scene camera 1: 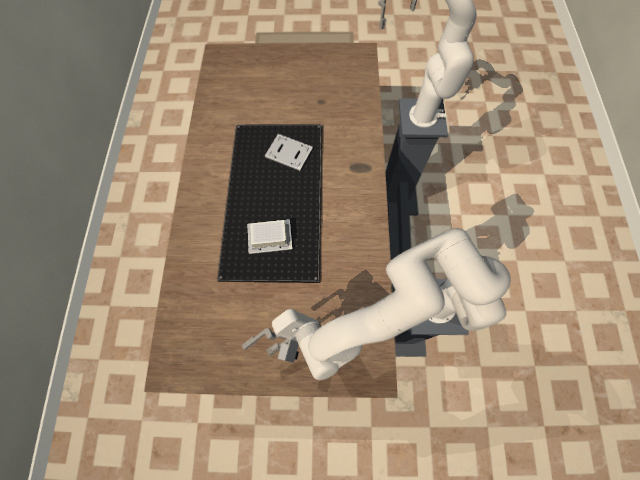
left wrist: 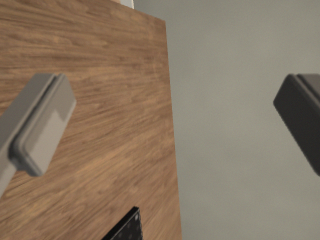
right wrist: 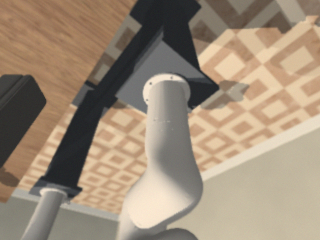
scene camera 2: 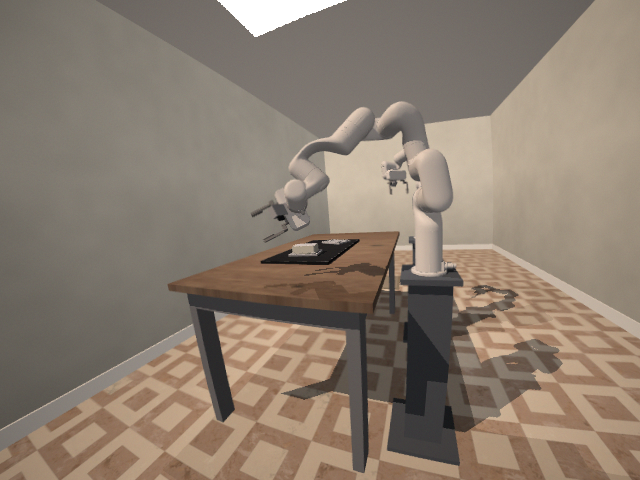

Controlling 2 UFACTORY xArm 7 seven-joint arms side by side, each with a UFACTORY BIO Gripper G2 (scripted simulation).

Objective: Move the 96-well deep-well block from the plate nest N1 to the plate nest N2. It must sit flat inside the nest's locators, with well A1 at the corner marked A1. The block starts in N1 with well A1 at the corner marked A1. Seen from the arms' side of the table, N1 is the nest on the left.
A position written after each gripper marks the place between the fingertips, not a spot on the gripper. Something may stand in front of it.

In view: the left gripper [scene camera 1: 256, 350] and a white deep-well block [scene camera 1: 265, 234].
The left wrist view misses the white deep-well block: it is out of frame. The right wrist view does not show the white deep-well block: it is out of frame.
